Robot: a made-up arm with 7 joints. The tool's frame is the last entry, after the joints. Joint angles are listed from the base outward.
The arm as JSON. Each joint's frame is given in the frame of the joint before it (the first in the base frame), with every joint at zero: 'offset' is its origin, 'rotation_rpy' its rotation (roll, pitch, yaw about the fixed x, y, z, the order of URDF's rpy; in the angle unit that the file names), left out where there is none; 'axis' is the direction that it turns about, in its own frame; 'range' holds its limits. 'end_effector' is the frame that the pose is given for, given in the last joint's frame.
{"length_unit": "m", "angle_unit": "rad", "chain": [
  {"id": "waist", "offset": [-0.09, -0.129, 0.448], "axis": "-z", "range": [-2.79, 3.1]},
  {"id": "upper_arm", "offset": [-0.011, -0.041, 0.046], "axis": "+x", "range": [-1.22, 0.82]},
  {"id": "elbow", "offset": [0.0, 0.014, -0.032], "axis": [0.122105, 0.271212, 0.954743], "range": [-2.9, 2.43]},
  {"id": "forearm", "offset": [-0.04, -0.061, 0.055], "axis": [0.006, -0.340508, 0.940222], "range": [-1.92, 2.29]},
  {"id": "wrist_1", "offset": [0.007, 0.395, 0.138], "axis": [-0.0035, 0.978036, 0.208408], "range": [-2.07, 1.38]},
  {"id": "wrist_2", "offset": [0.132, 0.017, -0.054], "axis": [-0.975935, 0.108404, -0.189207], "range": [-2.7, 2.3]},
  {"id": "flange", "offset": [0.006, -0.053, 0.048], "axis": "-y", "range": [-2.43, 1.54]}
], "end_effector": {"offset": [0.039, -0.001, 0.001]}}
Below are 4 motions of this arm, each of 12 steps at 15 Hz.
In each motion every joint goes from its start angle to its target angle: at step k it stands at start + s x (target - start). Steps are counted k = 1, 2, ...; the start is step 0. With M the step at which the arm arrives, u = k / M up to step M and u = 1 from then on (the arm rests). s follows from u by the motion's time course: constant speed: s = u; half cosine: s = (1 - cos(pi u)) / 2; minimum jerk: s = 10 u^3 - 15 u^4 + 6 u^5.
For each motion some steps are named. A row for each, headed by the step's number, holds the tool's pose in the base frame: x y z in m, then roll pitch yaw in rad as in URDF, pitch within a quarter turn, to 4 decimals.
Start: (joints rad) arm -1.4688 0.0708 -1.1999 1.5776 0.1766 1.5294 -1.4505
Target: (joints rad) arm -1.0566 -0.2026 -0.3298 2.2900 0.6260 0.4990 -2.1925
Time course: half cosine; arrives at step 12
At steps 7, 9, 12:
7: -0.3589 -0.4897 0.3384 -1.7445 -0.0876 0.4086
9: -0.2580 -0.5525 0.3535 -2.0383 -0.0279 0.4217
12: -0.1889 -0.5786 0.3723 -2.2371 -0.0284 0.4195

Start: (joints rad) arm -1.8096 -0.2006 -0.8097 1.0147 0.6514 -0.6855 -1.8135
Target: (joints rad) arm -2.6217 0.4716 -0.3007 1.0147 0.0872 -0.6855 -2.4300
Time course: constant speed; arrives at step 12
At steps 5, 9, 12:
5: -0.2909 -0.4183 0.4783 2.3110 0.9835 -1.1548
9: -0.1430 -0.4656 0.5927 1.9316 0.9581 -0.9444
12: -0.0149 -0.4373 0.6638 1.6376 0.9739 -0.8075

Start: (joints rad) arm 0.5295 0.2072 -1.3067 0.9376 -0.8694 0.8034 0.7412
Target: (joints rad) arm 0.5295 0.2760 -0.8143 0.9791 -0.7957 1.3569 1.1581
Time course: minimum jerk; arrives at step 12
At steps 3, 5, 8, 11, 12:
3: 0.1507 0.2273 0.7456 -2.9864 -1.0784 1.1327
5: 0.1141 0.2561 0.7567 -2.9422 -1.0108 1.0984
8: 0.0382 0.2961 0.7763 -2.8765 -0.8683 1.0643
11: -0.0003 0.3086 0.7844 -2.8529 -0.7948 1.0611
12: -0.0013 0.3089 0.7846 -2.8524 -0.7929 1.0611

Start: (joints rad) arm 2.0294 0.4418 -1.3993 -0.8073 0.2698 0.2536 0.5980
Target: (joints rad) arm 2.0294 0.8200 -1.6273 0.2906 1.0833 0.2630 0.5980
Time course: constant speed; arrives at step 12
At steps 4, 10, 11, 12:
4: -0.4498 -0.2081 0.5554 -0.0665 0.3296 2.5983
10: -0.3265 -0.3800 0.5857 0.1950 0.5727 -3.0843
11: -0.2982 -0.4022 0.5930 0.2457 0.6026 -2.9717
12: -0.2681 -0.4219 0.6008 0.2979 0.6290 -2.8559

